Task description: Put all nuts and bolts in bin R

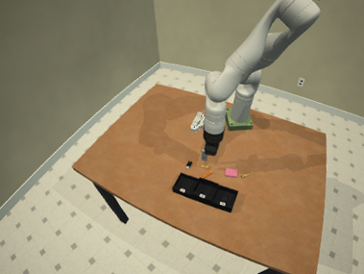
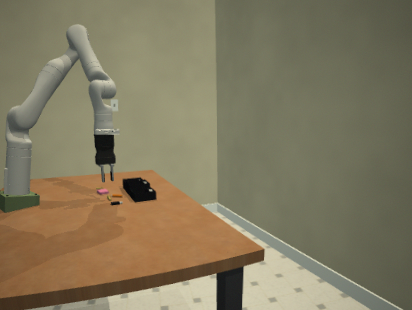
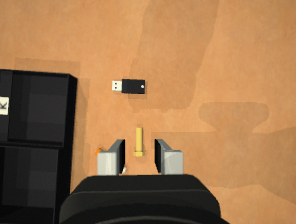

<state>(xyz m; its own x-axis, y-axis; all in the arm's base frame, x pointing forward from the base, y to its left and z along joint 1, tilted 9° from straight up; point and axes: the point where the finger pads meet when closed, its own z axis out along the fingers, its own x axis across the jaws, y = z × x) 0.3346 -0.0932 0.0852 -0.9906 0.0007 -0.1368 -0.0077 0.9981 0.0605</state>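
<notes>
The orange marker is 4 cm ahead of my hand, 3 cm to the left of it and 9 cm below it. Also, from my hand: black USB stick: 2 cm ahead, 7 cm to the right, 9 cm below; pink eraser: 1 cm behind, 12 cm to the left, 9 cm below; black bin tray: 13 cm ahead, 4 cm to the left, 7 cm below.
</notes>
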